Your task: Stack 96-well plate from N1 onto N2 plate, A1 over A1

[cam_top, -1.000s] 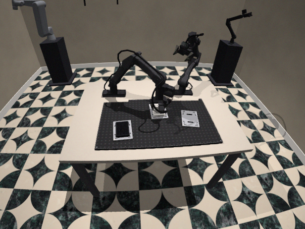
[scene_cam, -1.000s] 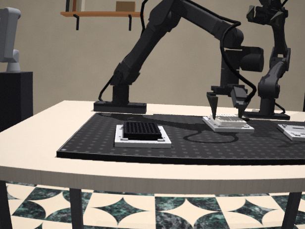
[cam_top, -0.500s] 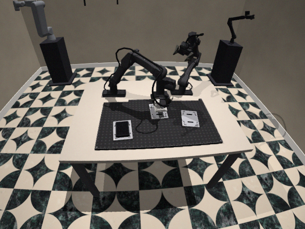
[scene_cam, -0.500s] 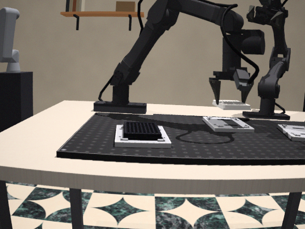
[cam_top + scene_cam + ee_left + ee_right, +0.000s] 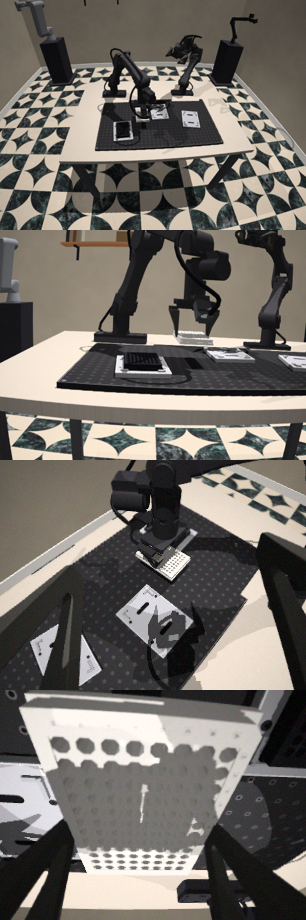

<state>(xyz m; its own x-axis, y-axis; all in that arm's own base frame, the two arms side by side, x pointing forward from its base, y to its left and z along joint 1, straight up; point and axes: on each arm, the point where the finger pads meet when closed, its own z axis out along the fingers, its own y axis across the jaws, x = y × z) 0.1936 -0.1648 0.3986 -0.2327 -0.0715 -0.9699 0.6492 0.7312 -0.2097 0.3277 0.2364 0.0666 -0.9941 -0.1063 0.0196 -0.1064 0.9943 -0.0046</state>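
Now: the black 96-well plate 9 cm ahead of my right hand, 13 cm to the right of it and 6 cm below it. Round my right hand: white 96-well plate (1 cm below).
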